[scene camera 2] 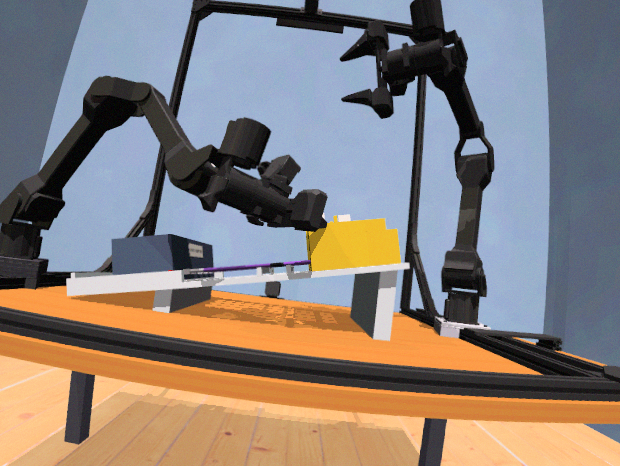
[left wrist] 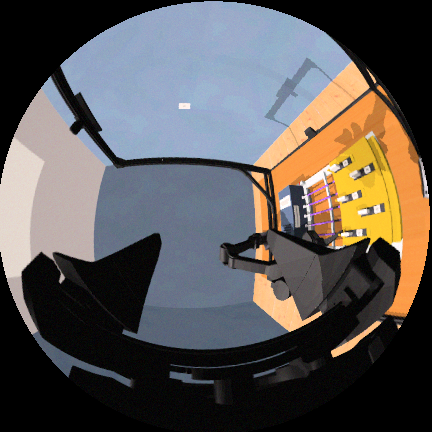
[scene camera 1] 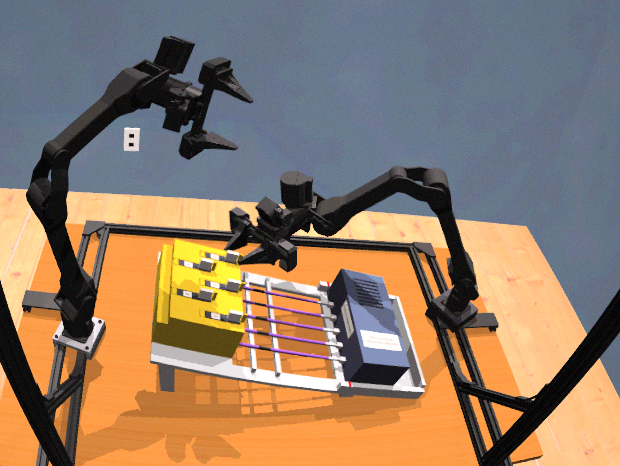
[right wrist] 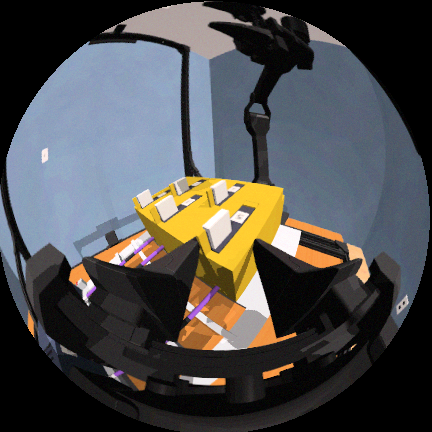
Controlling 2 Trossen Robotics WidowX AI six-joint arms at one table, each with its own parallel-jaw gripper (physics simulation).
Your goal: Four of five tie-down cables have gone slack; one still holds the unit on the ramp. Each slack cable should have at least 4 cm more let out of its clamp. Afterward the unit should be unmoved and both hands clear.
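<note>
The yellow clamp block [scene camera 1: 205,325] [scene camera 2: 355,245] [left wrist: 385,190] [right wrist: 267,200] stands on the ramp's raised end, with several pale levers on top. Purple cables [scene camera 1: 300,325] [scene camera 2: 240,266] run from it to the dark blue unit [scene camera 1: 370,325] [scene camera 2: 142,255] [left wrist: 290,220] on the lower end; their slack cannot be judged. My right gripper [scene camera 1: 233,256] [right wrist: 226,242] is shut on the block's corner, its fingertips on either side of it, close to the nearest lever [right wrist: 217,230] in the right wrist view. My left gripper [scene camera 1: 244,125] [scene camera 2: 342,79] [left wrist: 214,236] is open and empty, high above the block.
The white ramp [scene camera 1: 305,381] [scene camera 2: 120,284] has raised rims and crossbars under the cables. The orange table top [scene camera 1: 280,430] carries it. Black frame rails [scene camera 1: 200,230] [scene camera 2: 300,364] run around the ramp, and slanting black posts [scene camera 1: 566,355] rise at the picture's sides.
</note>
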